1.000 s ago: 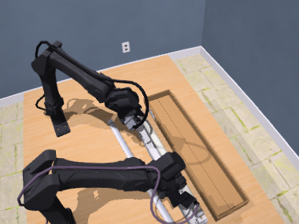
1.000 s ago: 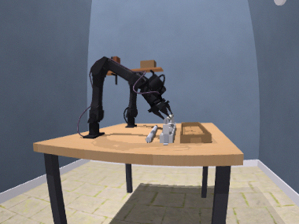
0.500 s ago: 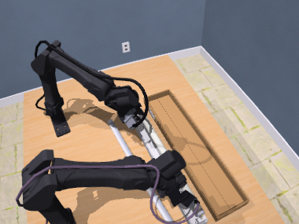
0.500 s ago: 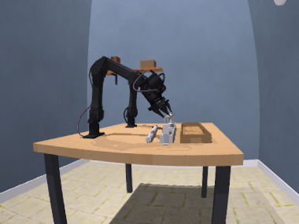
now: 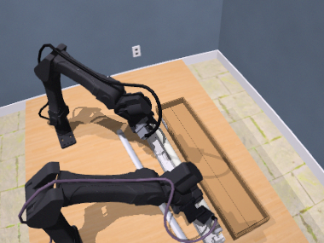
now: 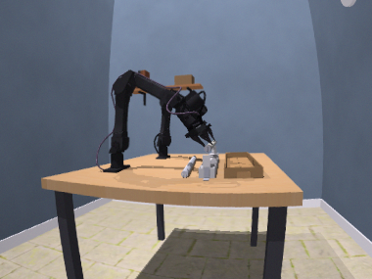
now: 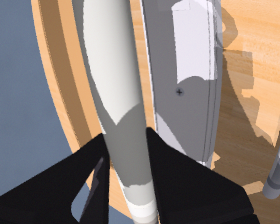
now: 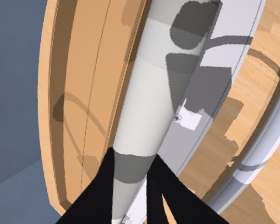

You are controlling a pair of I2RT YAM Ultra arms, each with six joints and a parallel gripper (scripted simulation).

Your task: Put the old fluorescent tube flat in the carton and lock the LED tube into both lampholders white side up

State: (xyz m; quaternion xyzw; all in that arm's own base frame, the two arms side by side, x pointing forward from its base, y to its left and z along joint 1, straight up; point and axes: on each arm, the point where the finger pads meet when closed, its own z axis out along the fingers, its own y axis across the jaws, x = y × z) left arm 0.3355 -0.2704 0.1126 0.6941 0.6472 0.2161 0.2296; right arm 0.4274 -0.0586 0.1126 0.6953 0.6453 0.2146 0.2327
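The lampholder lies 130 mm to the right of my right hand, 50 mm below it and 20 mm ahead of it. From my right hand the other things lie so: light fixture 170 mm to the left, 60 mm below, 20 mm behind; LED tube 150 mm to the left, 120 mm behind, 100 mm below; old fluorescent tube 170 mm to the left, 20 mm behind, 10 mm below.
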